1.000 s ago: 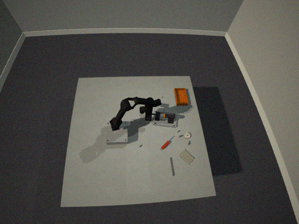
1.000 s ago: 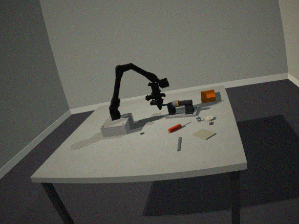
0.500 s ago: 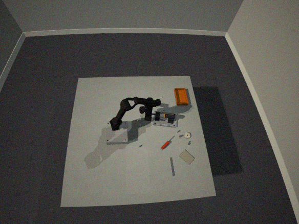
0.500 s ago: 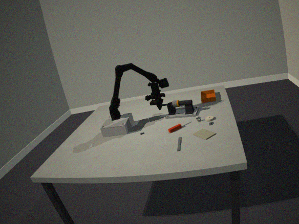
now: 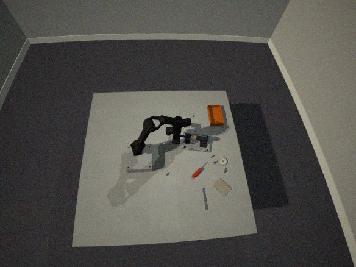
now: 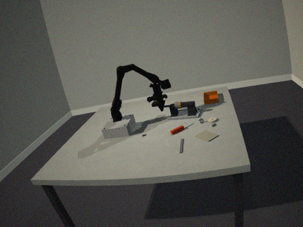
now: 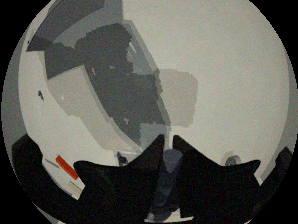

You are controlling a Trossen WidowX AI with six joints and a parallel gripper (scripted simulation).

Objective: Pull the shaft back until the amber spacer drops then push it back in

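The shaft lies 70 mm ahead of my gripper tip, 30 mm to the right of it and 30 mm above it. From my gripper tip the other things lie so: white disc: 320 mm ahead, 280 mm to the right, 40 mm below; then amber spacer: 140 mm ahead, 50 mm to the right, 30 mm above; then orange bin: 410 mm ahead, 150 mm to the left, 40 mm below.
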